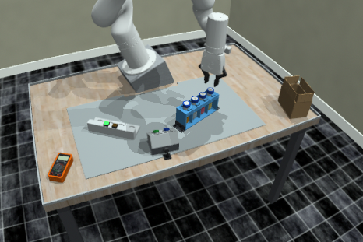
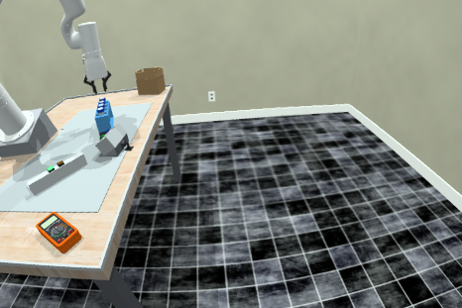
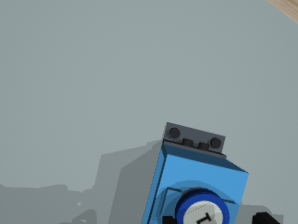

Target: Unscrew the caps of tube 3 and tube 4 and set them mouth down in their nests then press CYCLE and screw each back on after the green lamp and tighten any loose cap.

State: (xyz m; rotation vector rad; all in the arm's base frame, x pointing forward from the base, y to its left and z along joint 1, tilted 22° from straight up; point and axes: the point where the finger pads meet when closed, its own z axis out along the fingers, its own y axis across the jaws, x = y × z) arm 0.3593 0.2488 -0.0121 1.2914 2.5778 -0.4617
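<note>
My gripper is now 60 mm short of the blue-and-white cap, 140 mm to the left of it and 60 mm above it. The rest, counted from my hand: green key: 130 mm ahead, 310 mm to the right, 110 mm below; then blue key: 130 mm ahead, 260 mm to the right, 110 mm below; then key housing: 150 mm ahead, 280 mm to the right, 120 mm below.
</note>
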